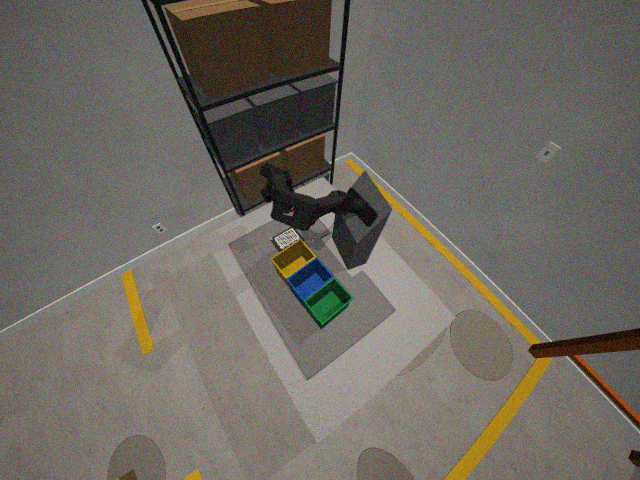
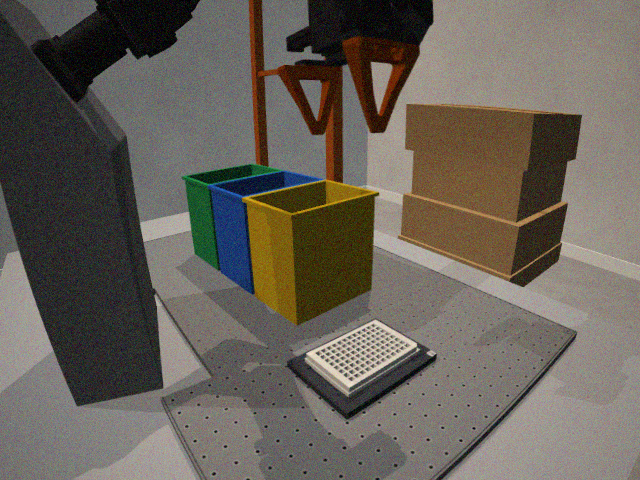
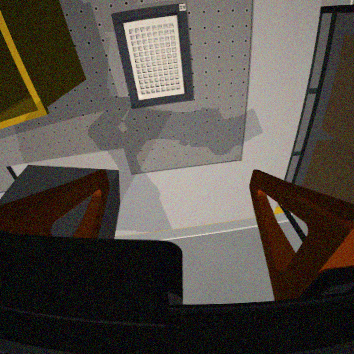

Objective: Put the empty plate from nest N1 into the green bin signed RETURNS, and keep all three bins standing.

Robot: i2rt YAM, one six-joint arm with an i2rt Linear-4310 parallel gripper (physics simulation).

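Frame: origin at the arm's base, x up, y back, z right, level; metres.
Seen in the pictures: gripper, between the fingertips: (image 2: 344, 133) (image 3: 178, 177); arm's base, origin of its link: (image 1: 360, 206) (image 2: 62, 68).
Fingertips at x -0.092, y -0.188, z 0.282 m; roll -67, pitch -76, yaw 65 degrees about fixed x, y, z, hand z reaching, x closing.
Observation:
Offsets run from my fingertips to a thing's middle. "spot": to the spot under its first point. Level surfaces: height alone.
The white gridded plate {dy -0.043, dx -0.280, dz -0.003 m} (image 1: 286, 238) (image 2: 364, 353) (image 3: 154, 59) lies flat on the dark nest {spot: dy +0.029, dx -0.287, dz -0.004 m} (image 2: 323, 384) (image 3: 187, 75), beside the yellow bin {dy -0.132, dx -0.209, dz -0.192 m} (image 1: 293, 259) (image 2: 330, 258) (image 3: 50, 55). The blue bin {dy -0.139, dx -0.209, dz -0.322 m} (image 1: 310, 280) (image 2: 232, 237) stands in the middle. The green bin {dy -0.146, dx -0.209, dz -0.452 m} (image 1: 328, 302) (image 2: 202, 222) stands at the far end of the row from the plate. All three bins are upright. No RETURNS sign is readable. My gripper (image 2: 348, 132) (image 3: 178, 177) is wide open with nothing between its orange fingers. It hangs well above the plate's level, higher than the bin rims.
The bins and nest are on a perforated grey board {dx -0.299 m} (image 1: 310, 356) (image 3: 220, 50). The arm's grey pedestal (image 1: 351, 242) (image 2: 77, 232) (image 3: 35, 180) stands beside the board. A tall rack (image 1: 338, 98) stands behind the plate end. Cardboard boxes (image 2: 465, 165) stand beyond the board.

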